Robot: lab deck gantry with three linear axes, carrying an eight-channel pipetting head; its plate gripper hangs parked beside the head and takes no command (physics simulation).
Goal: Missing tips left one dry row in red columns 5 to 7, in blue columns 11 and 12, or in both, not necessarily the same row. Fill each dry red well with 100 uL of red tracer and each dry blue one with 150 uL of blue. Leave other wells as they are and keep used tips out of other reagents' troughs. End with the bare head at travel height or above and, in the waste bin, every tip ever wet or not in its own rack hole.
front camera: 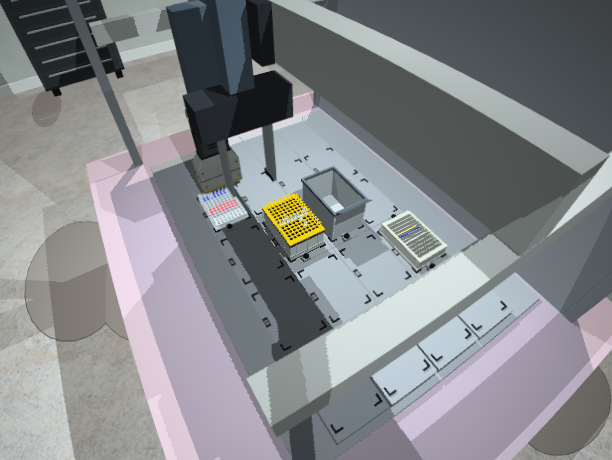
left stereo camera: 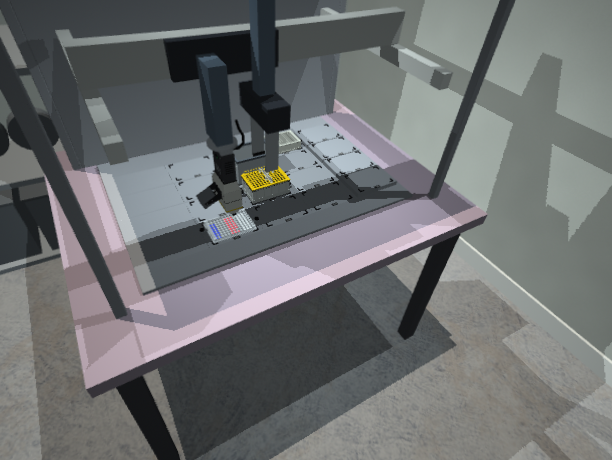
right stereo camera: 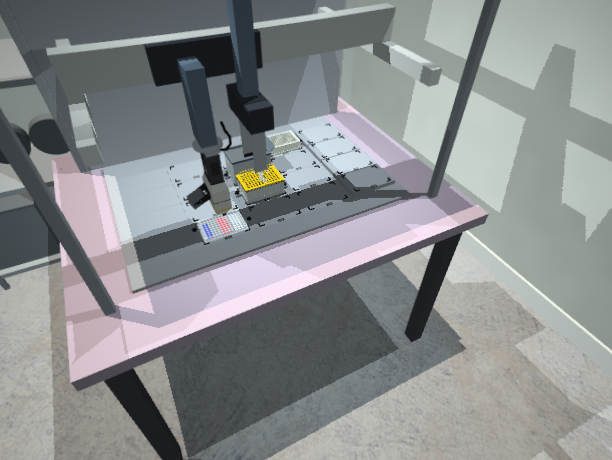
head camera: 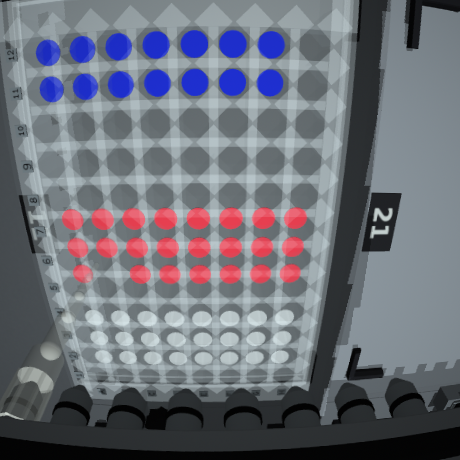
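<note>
The well plate [front camera: 235, 220] [head camera: 327, 150] lies under the pipetting head [front camera: 216, 172] [left stereo camera: 230, 194] [right stereo camera: 217, 191]. In the head view, blue columns 11 and 12 each lack colour in the rightmost well. Red columns 6 and 7 are full across; column 5 has one dry well [head camera: 111, 286], second from left. The leftmost channel carries a clear tip [head camera: 50, 351] slanting toward column 5; its end is hard to make out. Other nozzles [head camera: 242, 407] look bare. The parked plate gripper [front camera: 251, 185] [left stereo camera: 265, 161] [right stereo camera: 254, 162] is open, with nothing between its fingers.
The yellow tip rack [front camera: 306, 245] [left stereo camera: 270, 191] stands beside the plate, with pale gaps among its holes. The grey waste bin [front camera: 350, 225] stands behind it. The trough rack [front camera: 432, 252] [right stereo camera: 286, 149], with one yellow-orange and one blue strip, stands beyond the bin.
</note>
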